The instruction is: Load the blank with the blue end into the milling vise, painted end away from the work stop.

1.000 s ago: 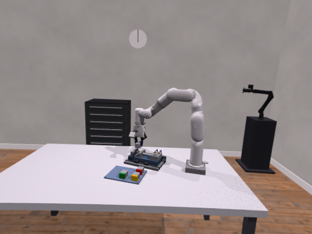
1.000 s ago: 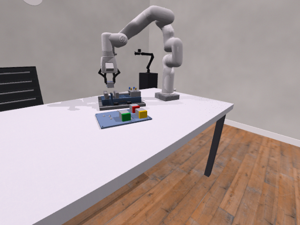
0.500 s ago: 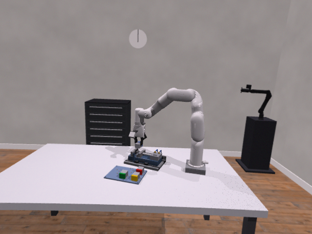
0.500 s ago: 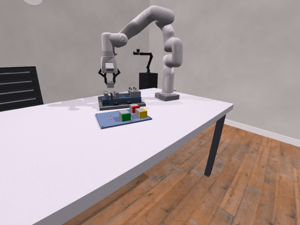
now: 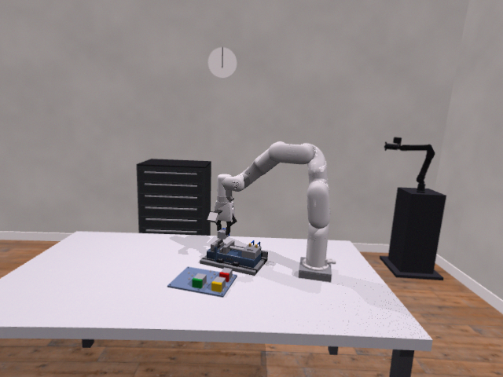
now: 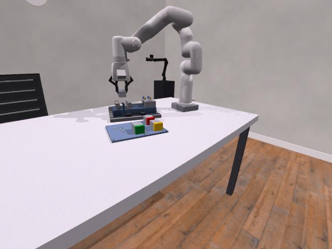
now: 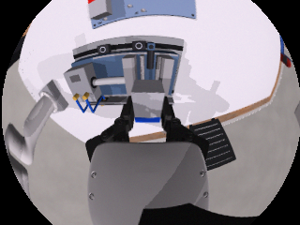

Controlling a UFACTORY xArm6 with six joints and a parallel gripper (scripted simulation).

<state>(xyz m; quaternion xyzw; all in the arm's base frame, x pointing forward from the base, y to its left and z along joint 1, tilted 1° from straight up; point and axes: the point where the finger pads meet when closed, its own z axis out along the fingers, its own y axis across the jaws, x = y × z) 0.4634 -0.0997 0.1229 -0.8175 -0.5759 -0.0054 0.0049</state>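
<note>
The fixed jaw lies 90 mm below my hand and 30 mm ahead of it. The rest, counted from my hand: blue-ended blank: 20 mm below; hose block: 150 mm behind, 90 mm below, 60 mm to the left; milling vise: 120 mm below, 60 mm behind, 30 mm to the left.
</note>
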